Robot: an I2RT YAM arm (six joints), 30 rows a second.
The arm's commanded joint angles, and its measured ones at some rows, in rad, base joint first. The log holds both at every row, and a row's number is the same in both.
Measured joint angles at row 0:
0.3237 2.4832 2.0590 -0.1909 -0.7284 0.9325
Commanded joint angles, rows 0 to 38:
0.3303 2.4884 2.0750 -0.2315 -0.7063 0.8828
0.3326 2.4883 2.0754 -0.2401 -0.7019 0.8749
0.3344 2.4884 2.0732 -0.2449 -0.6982 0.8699
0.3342 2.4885 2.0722 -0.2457 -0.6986 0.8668
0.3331 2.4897 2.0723 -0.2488 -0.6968 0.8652
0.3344 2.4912 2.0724 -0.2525 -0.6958 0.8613
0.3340 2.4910 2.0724 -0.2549 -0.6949 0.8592
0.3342 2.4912 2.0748 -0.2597 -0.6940 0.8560
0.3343 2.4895 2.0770 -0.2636 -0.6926 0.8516
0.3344 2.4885 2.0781 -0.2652 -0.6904 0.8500
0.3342 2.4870 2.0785 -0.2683 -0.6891 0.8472
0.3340 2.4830 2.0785 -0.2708 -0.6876 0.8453
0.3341 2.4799 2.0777 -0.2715 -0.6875 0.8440
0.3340 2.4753 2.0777 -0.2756 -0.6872 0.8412
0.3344 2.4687 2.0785 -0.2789 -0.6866 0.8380
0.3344 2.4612 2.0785 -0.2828 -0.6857 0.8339
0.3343 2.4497 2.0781 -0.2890 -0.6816 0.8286
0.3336 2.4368 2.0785 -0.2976 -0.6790 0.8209
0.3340 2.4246 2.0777 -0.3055 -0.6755 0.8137
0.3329 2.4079 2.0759 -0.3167 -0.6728 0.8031
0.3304 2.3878 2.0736 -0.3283 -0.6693 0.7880
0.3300 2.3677 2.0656 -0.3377 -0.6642 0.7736
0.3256 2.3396 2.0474 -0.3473 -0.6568 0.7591
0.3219 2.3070 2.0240 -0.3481 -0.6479 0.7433
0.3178 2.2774 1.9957 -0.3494 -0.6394 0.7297
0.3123 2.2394 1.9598 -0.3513 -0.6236 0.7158
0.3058 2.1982 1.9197 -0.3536 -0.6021 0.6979
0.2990 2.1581 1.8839 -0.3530 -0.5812 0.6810
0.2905 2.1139 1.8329 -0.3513 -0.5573 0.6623
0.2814 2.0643 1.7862 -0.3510 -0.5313 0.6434
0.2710 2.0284 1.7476 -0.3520 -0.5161 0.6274
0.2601 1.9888 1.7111 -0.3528 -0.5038 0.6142
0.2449 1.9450 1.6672 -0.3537 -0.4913 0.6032
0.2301 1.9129 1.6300 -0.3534 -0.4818 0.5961
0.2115 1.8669 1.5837 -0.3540 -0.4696 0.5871
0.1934 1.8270 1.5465 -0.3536 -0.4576 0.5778
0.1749 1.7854 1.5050 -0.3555 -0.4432 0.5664
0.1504 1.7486 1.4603 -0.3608 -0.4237 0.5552
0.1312 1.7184 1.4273 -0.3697 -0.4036 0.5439
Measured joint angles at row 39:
0.1715 1.7679 1.5059 -0.3279 -0.4843 0.6056
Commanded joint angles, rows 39 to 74:
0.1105 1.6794 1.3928 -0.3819 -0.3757 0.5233
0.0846 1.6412 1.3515 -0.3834 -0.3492 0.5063
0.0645 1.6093 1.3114 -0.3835 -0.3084 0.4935
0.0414 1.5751 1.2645 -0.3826 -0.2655 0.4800
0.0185 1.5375 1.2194 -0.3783 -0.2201 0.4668
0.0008 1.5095 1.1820 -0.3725 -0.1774 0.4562
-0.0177 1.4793 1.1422 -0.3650 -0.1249 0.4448
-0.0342 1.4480 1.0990 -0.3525 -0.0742 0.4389
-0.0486 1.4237 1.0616 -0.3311 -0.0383 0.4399
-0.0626 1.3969 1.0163 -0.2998 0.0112 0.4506
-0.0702 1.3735 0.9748 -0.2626 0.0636 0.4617
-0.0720 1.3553 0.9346 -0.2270 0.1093 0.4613
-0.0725 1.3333 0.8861 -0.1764 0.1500 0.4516
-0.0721 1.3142 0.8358 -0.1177 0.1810 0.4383
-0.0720 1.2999 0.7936 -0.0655 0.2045 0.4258
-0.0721 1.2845 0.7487 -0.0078 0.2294 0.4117
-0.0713 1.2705 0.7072 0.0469 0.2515 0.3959
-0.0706 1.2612 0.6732 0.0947 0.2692 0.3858
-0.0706 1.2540 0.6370 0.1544 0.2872 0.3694
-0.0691 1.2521 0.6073 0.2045 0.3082 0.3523
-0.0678 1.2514 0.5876 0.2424 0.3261 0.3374
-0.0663 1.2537 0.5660 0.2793 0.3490 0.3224
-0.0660 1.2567 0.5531 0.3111 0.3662 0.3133
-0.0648 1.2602 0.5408 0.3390 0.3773 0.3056
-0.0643 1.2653 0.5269 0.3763 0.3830 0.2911
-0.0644 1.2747 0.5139 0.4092 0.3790 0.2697
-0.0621 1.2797 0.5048 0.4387 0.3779 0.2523
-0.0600 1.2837 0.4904 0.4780 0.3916 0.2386
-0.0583 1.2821 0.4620 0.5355 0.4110 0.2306
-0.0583 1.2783 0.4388 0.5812 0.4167 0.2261
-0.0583 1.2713 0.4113 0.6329 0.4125 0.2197
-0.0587 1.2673 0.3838 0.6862 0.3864 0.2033
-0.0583 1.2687 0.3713 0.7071 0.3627 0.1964
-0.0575 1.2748 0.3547 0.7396 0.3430 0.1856
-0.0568 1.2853 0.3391 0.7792 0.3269 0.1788
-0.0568 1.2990 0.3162 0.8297 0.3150 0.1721
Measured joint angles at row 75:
-0.0635 1.2774 0.3519 0.6376 0.3504 0.2203
